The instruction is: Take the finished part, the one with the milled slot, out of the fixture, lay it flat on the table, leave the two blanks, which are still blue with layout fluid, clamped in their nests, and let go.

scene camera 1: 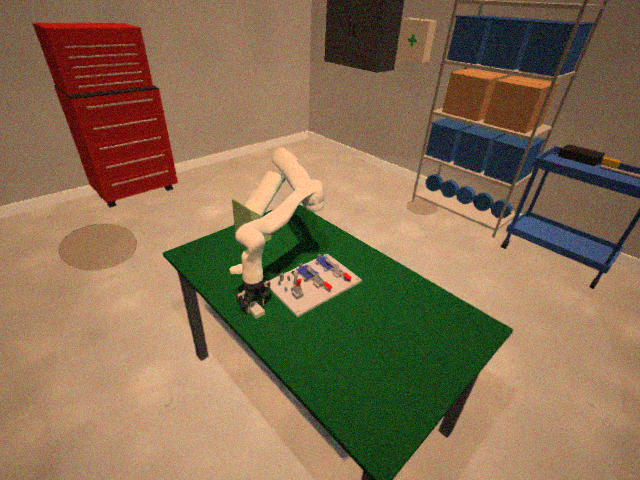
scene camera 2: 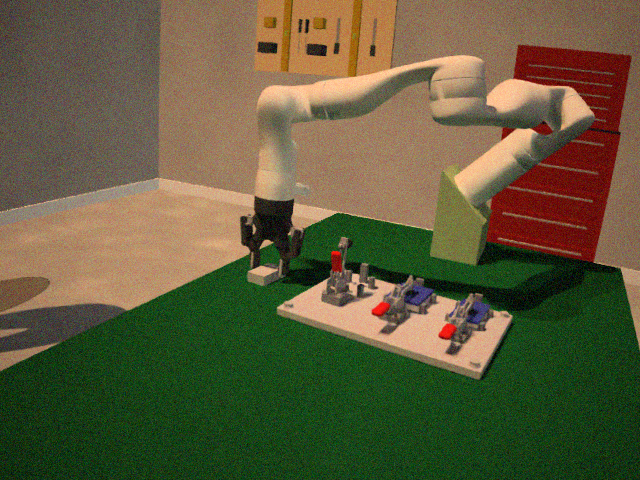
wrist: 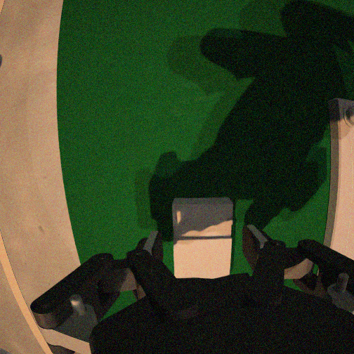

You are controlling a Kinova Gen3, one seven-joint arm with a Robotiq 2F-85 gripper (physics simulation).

Labels:
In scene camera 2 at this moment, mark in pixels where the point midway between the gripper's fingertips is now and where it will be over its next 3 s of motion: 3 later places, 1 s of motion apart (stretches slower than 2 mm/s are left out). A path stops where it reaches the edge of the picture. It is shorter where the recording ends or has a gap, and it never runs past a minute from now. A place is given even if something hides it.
My gripper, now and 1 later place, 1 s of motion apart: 268,272; 270,246

